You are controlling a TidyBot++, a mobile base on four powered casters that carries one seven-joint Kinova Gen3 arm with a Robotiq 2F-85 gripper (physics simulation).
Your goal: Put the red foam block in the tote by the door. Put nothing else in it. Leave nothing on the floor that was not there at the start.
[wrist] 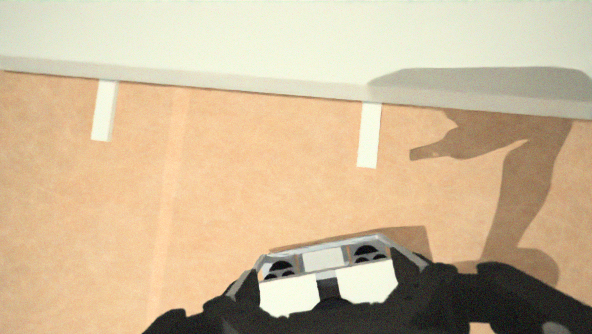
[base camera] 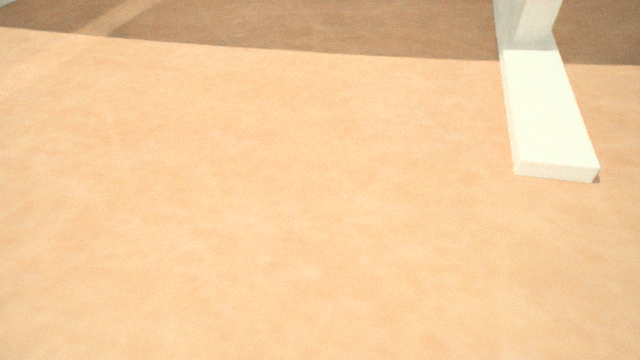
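Observation:
My gripper is at the bottom of the wrist view, its two black fingers spread apart. It is open, and no object shows between the fingers; part of the robot's own base shows there, below. The wrist view looks steeply down. The white table crosses its top, and a bare part of its top shows. The red foam block does not show in either view. The tote and the door do not show in either view.
Two white table feet stick out from under the table's edge. In the base camera view a white table foot lies on the floor at the right, with a leg rising from it. The arm's shadow falls across floor and table.

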